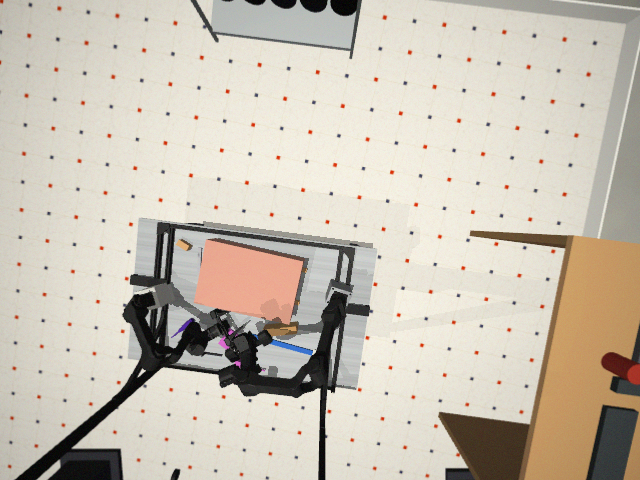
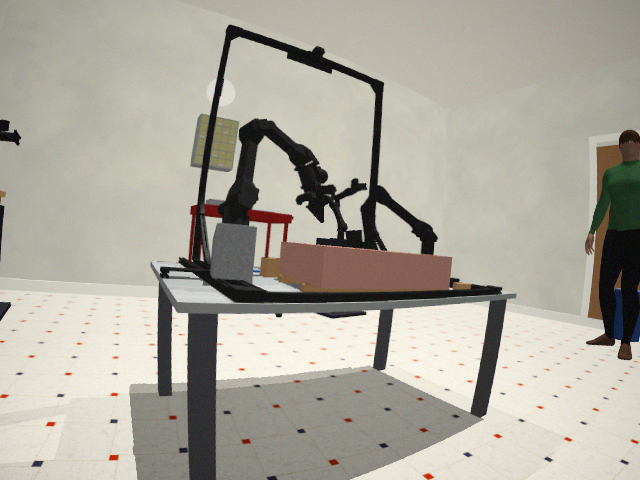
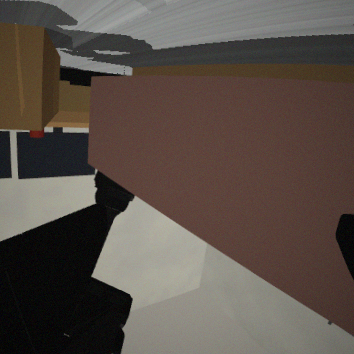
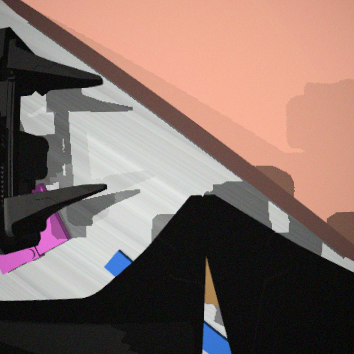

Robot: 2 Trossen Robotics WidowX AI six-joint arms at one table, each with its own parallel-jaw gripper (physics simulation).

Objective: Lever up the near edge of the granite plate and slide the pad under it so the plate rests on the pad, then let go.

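Places are measured from the left arm's base along level axes (x ahead, y left, z up), in centimetres.
Pixels of known places: left gripper, fingertip midpoint: [image 1: 238,318] [image 3: 222,220] [image 4: 103,130]; right gripper, fingertip midpoint: [image 1: 249,331] [image 2: 322,222] [image 3: 117,307] [image 4: 201,206]; left arm's base, origin of the base link: [image 1: 147,300]; right arm's base, origin of the base link: [image 1: 339,298] [image 2: 234,232].
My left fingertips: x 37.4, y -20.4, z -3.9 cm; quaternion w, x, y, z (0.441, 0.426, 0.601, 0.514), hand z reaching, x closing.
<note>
For each thing: its middle in the pictures, then the offset to it from my left fingertips. "spot": a spot on its surface instead.
- salmon granite plate, body centre: [image 3: 345,162] [image 2: 365,265] [image 1: 251,279] dy +16.3, dx +11.1, dz -0.7 cm
- tan pad, surface spot: [image 2: 309,287] [image 1: 304,268] spot: dy +14.4, dx +36.7, dz -6.4 cm
- brown block, body centre: [image 3: 30,80] [image 4: 269,289] [image 2: 283,267] [image 1: 280,329] dy -12.2, dx +17.2, dz -4.6 cm
- blue bar, body centre: [image 1: 285,346] dy -22.5, dx +16.7, dz -6.7 cm
- small tan block, body centre: [image 2: 461,287] [image 1: 184,245] dy +41.3, dx -18.6, dz -6.2 cm
- magenta piece, body centre: [image 4: 20,230] [image 1: 229,340] dy -12.1, dx -10.9, dz -7.1 cm
The salmon granite plate [image 1: 249,281] [image 2: 366,269] [image 3: 228,158] [image 4: 228,70] lies flat on the table. A tan pad [image 1: 304,272] [image 2: 309,287] [image 3: 246,70] shows as a thin strip under its edge. My left gripper [image 1: 225,320] [image 4: 103,130] is open and empty, just off the plate's near edge. My right gripper [image 1: 265,337] [image 2: 318,210] [image 4: 201,206] is shut on nothing. It hangs above the table and points at the same edge. A brown block [image 1: 282,329] [image 4: 211,291] lies by its tips. A blue bar [image 1: 291,347] [image 4: 117,263] lies on the table beside it.
A small tan block [image 1: 183,245] [image 2: 461,286] lies at the table's far corner. A magenta piece [image 1: 223,341] [image 4: 53,235] and a purple one [image 1: 182,328] lie near the left gripper. Black rails [image 2: 347,296] edge the grey table [image 1: 361,305] [image 2: 270,305].
</note>
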